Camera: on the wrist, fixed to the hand. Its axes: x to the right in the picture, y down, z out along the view.
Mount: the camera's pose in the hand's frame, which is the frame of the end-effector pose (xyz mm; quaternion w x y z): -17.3 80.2 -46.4 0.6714 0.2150 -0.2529 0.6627
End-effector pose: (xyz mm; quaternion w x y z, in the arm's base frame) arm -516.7 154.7 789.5 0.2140 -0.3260 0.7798 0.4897
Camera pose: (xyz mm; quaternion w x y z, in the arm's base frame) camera -562.9 142.6 870.8 0.0865 0.4677 0.7907 0.3854
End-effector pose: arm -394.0 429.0 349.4 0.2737 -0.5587 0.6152 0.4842
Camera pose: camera -457.0 387.0 405.5 0.1386 0.2139 0.8181 0.5155
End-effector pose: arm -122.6 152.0 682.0 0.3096 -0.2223 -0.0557 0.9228
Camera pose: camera -133.5 75.7 627.7 0.3700 -0.1138 -0.2300 -0.8929
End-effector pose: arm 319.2 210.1 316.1 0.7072 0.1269 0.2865 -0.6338
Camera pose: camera 385.0 262.7 273.9 0.9399 0.2668 -0.2068 -0.0506
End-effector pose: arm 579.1 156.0 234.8 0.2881 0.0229 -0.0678 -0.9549
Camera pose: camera 641.2 94.0 200.4 0.8041 -0.2091 -0.3388 -0.4414
